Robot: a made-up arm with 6 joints. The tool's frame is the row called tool. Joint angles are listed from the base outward. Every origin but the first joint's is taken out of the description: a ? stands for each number. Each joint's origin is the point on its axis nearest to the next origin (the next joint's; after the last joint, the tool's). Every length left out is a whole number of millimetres.
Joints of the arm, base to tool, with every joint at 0 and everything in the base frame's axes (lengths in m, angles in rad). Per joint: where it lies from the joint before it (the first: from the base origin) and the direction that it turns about. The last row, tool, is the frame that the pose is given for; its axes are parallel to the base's.
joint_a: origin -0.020 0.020 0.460 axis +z
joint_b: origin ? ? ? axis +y
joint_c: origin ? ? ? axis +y
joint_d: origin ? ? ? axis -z
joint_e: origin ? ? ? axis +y
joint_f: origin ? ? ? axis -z
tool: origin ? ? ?
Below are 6 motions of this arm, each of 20 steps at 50 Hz.
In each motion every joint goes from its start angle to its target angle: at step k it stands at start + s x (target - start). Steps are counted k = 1, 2, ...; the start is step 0. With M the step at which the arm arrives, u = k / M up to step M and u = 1 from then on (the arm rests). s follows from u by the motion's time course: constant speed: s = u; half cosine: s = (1 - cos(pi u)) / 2; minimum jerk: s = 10 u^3 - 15 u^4 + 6 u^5.
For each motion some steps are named. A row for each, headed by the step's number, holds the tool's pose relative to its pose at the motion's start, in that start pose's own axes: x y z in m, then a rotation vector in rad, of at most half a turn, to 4 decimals.
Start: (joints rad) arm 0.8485 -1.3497 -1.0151 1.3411 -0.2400 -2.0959
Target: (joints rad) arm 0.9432 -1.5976 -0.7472 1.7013 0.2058 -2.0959
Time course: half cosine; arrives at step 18
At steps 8, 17, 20:
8: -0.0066 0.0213 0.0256 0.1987 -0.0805 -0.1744
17: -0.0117 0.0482 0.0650 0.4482 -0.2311 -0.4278
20: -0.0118 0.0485 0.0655 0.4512 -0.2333 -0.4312

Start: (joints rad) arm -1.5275 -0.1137 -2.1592 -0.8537 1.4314 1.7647
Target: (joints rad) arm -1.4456 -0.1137 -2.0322 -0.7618 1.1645 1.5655
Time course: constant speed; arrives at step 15
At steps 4, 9, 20:
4: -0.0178 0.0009 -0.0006 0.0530 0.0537 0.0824
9: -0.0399 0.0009 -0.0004 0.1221 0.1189 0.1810
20: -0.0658 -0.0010 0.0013 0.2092 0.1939 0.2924

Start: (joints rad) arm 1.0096 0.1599 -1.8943 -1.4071 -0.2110 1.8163
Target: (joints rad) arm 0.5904 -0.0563 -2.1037 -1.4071 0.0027 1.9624
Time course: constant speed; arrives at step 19
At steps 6, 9, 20:
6: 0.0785 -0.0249 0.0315 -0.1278 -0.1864 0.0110
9: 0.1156 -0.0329 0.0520 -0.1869 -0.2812 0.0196
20: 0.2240 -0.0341 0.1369 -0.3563 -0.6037 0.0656

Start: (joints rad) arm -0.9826 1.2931 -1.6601 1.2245 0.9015 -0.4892
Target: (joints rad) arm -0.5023 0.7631 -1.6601 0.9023 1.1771 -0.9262
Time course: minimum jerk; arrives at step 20
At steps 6, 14, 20:
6: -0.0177 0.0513 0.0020 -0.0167 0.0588 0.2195
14: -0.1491 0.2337 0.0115 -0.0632 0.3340 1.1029
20: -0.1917 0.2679 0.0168 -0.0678 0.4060 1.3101

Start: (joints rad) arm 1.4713 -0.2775 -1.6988 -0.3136 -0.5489 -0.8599
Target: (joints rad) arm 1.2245 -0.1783 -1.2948 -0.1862 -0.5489 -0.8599
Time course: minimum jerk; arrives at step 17
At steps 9, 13, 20:
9: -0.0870 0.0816 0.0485 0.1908 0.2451 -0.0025
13: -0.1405 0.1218 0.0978 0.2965 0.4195 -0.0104
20: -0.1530 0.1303 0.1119 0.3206 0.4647 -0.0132

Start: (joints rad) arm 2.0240 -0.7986 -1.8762 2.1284 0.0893 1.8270
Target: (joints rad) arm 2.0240 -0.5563 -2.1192 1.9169 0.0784 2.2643
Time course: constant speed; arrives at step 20
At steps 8, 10, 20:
8: 0.0098 0.0149 -0.0215 0.0064 -0.0053 -0.0906
10: 0.0125 0.0188 -0.0267 0.0081 -0.0064 -0.1133
20: 0.0274 0.0391 -0.0507 0.0172 -0.0104 -0.2265

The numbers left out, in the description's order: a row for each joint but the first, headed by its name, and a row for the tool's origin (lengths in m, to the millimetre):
joint_b: -0.020 0.000 0.000
joint_c: 0.060 0.000 0.270
joint_d: 0.060 0.000 -0.330
joint_e: 0.000 -0.010 0.000
joint_f: 0.020 0.000 -0.070
tool: -0.020 0.020 0.000

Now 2 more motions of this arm.
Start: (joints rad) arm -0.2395 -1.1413 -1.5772 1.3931 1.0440 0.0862
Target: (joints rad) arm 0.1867 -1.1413 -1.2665 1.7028 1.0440 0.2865
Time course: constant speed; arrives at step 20
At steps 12, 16, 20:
12: 0.0179 -0.0485 0.0138 0.2420 0.1802 -0.4754
16: 0.0200 -0.0656 0.0146 0.3107 0.2489 -0.6344
20: 0.0199 -0.0828 0.0137 0.3728 0.3216 -0.7934

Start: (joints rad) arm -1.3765 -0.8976 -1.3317 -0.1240 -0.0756 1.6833
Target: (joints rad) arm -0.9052 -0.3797 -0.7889 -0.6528 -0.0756 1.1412
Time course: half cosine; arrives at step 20
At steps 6, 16, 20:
6: -0.0215 -0.0947 -0.0333 -0.2072 0.1131 0.1596
16: -0.1567 -0.3822 0.0383 -0.6373 0.8808 0.7401
20: -0.1732 -0.4108 0.0675 -0.6516 1.0218 0.8159

